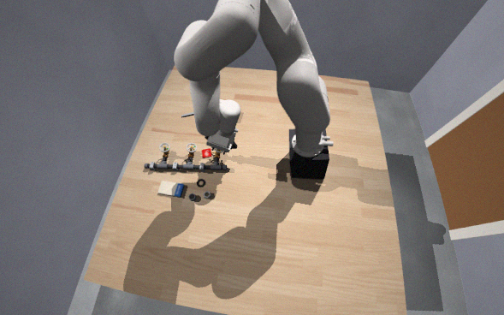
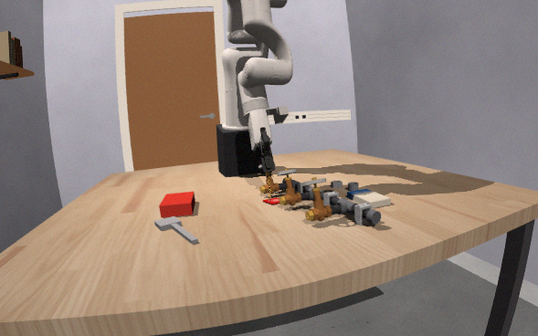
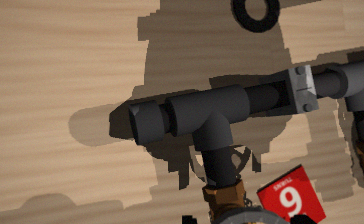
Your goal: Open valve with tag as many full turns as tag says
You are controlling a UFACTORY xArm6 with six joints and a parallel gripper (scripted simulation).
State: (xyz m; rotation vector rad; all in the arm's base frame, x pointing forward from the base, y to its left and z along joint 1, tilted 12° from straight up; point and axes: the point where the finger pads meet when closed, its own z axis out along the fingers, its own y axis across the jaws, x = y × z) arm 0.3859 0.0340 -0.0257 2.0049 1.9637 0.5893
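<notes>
My gripper is now 80 mm short of the red tag, 80 mm above it and 10 mm to the left of it. The rest, counted from my hand: grey hammer-like tool (240 mm to the right, 210 mm ahead, 80 mm below); grey box (210 mm to the left, 190 mm ahead, 70 mm below); red box (250 mm to the right, 70 mm below, 50 mm ahead).
</notes>
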